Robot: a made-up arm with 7 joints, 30 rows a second.
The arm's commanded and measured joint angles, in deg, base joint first. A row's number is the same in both.
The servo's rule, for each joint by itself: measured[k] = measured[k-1] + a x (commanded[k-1-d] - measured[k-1]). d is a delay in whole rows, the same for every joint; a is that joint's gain. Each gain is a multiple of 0.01, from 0.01 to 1. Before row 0 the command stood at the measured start. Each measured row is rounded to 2 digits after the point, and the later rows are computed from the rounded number. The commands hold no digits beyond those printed.
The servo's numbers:
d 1
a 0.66 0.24 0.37 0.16 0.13 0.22 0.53
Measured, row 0: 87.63, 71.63, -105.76, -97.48, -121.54, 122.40, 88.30
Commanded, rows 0 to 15: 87.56, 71.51, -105.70, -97.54, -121.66, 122.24, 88.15; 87.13, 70.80, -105.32, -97.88, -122.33, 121.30, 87.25; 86.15, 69.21, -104.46, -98.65, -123.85, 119.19, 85.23; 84.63, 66.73, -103.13, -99.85, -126.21, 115.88, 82.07; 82.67, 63.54, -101.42, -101.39, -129.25, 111.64, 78.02; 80.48, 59.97, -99.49, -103.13, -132.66, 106.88, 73.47; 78.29, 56.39, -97.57, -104.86, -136.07, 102.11, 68.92; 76.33, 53.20, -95.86, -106.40, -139.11, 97.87, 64.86; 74.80, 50.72, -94.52, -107.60, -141.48, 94.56, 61.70; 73.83, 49.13, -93.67, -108.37, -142.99, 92.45, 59.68; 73.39, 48.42, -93.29, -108.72, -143.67, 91.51, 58.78; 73.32, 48.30, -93.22, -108.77, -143.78, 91.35, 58.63; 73.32, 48.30, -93.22, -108.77, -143.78, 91.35, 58.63; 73.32, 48.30, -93.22, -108.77, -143.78, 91.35, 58.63; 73.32, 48.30, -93.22, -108.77, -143.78, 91.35, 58.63; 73.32, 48.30, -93.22, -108.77, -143.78, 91.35, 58.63
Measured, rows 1 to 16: 87.63, 71.63, -105.76, -97.48, -121.54, 122.40, 88.30; 87.58, 71.60, -105.74, -97.49, -121.56, 122.36, 88.22; 87.28, 71.41, -105.58, -97.55, -121.66, 122.13, 87.71; 86.53, 70.88, -105.17, -97.73, -121.94, 121.48, 86.40; 85.28, 69.88, -104.42, -98.07, -122.50, 120.25, 84.11; 83.56, 68.36, -103.31, -98.60, -123.38, 118.36, 80.88; 81.53, 66.35, -101.90, -99.32, -124.59, 115.83, 76.95; 79.39, 63.96, -100.30, -100.21, -126.08, 112.81, 72.69; 77.37, 61.38, -98.66, -101.20, -127.77, 109.52, 68.54; 75.67, 58.82, -97.13, -102.22, -129.55, 106.23, 64.91; 74.46, 56.49, -95.85, -103.20, -131.30, 103.20, 62.14; 73.75, 54.55, -94.90, -104.08, -132.91, 100.63, 60.36; 73.47, 53.05, -94.28, -104.83, -134.32, 98.59, 59.44; 73.37, 51.91, -93.89, -105.46, -135.55, 97.00, 59.01; 73.34, 51.04, -93.64, -105.99, -136.62, 95.76, 58.81; 73.33, 50.38, -93.48, -106.43, -137.55, 94.79, 58.71
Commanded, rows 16 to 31: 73.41, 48.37, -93.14, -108.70, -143.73, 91.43, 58.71; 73.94, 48.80, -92.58, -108.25, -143.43, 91.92, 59.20; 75.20, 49.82, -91.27, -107.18, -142.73, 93.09, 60.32; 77.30, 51.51, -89.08, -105.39, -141.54, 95.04, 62.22; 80.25, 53.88, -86.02, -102.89, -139.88, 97.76, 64.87; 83.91, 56.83, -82.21, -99.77, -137.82, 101.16, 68.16; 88.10, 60.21, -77.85, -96.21, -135.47, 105.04, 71.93; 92.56, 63.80, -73.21, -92.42, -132.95, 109.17, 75.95; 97.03, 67.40, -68.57, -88.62, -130.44, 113.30, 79.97; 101.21, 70.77, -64.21, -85.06, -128.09, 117.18, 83.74; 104.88, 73.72, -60.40, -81.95, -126.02, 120.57, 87.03; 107.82, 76.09, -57.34, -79.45, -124.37, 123.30, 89.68; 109.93, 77.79, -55.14, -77.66, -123.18, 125.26, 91.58; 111.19, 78.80, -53.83, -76.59, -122.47, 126.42, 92.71; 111.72, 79.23, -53.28, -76.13, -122.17, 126.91, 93.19; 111.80, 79.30, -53.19, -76.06, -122.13, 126.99, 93.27
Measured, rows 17 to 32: 73.32, 49.88, -93.38, -106.80, -138.36, 94.03, 58.67; 73.38, 49.52, -93.29, -107.10, -139.06, 93.46, 58.69; 73.75, 49.35, -93.03, -107.28, -139.63, 93.12, 58.96; 74.71, 49.46, -92.38, -107.26, -140.03, 93.11, 59.68; 76.42, 49.95, -91.16, -106.96, -140.23, 93.53, 61.03; 78.95, 50.89, -89.26, -106.31, -140.18, 94.46, 63.07; 82.22, 52.32, -86.65, -105.26, -139.87, 95.93, 65.77; 86.10, 54.21, -83.39, -103.81, -139.30, 97.93, 69.03; 90.36, 56.51, -79.62, -101.99, -138.47, 100.40, 72.70; 94.76, 59.12, -75.53, -99.85, -137.43, 103.24, 76.55; 99.02, 61.92, -71.34, -97.48, -136.22, 106.31, 80.36; 102.89, 64.75, -67.29, -95.00, -134.89, 109.45, 83.90; 106.14, 67.47, -63.61, -92.51, -133.52, 112.50, 86.96; 108.64, 69.95, -60.48, -90.13, -132.18, 115.31, 89.41; 110.32, 72.07, -58.02, -87.96, -130.92, 117.75, 91.16; 111.24, 73.79, -56.27, -86.07, -129.78, 119.77, 92.24
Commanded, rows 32 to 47: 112.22, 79.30, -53.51, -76.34, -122.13, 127.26, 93.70; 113.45, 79.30, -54.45, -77.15, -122.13, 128.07, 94.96; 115.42, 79.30, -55.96, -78.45, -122.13, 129.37, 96.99; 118.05, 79.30, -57.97, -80.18, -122.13, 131.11, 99.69; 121.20, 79.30, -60.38, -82.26, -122.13, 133.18, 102.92; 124.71, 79.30, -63.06, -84.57, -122.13, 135.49, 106.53; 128.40, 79.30, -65.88, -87.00, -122.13, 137.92, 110.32; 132.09, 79.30, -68.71, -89.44, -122.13, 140.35, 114.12; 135.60, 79.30, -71.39, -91.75, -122.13, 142.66, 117.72; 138.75, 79.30, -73.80, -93.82, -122.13, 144.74, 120.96; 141.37, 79.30, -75.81, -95.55, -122.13, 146.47, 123.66; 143.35, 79.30, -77.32, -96.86, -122.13, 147.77, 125.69; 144.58, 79.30, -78.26, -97.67, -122.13, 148.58, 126.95; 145.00, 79.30, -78.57, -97.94, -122.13, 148.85, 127.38; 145.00, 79.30, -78.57, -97.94, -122.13, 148.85, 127.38; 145.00, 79.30, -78.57, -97.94, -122.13, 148.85, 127.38
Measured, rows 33 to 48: 111.61, 75.11, -55.13, -84.47, -128.79, 121.36, 92.79; 112.01, 76.12, -54.53, -83.17, -127.92, 122.66, 93.27; 112.96, 76.88, -54.50, -82.21, -127.17, 123.85, 94.17; 114.58, 77.46, -55.04, -81.61, -126.51, 125.06, 95.66; 116.87, 77.90, -56.12, -81.38, -125.94, 126.39, 97.80; 119.73, 78.24, -57.70, -81.52, -125.44, 127.88, 100.51; 123.02, 78.49, -59.68, -82.01, -125.01, 129.55, 103.70; 126.57, 78.68, -61.97, -82.81, -124.64, 131.39, 107.21; 130.21, 78.83, -64.46, -83.87, -124.31, 133.36, 110.87; 133.77, 78.94, -67.02, -85.13, -124.03, 135.41, 114.50; 137.06, 79.03, -69.53, -86.52, -123.78, 137.46, 117.92; 139.90, 79.09, -71.85, -87.96, -123.57, 139.44, 120.96; 142.18, 79.14, -73.87, -89.38, -123.38, 141.27, 123.47; 143.76, 79.18, -75.49, -90.71, -123.22, 142.88, 125.31; 144.58, 79.21, -76.63, -91.87, -123.08, 144.19, 126.41; 144.86, 79.23, -77.35, -92.84, -122.96, 145.22, 126.92
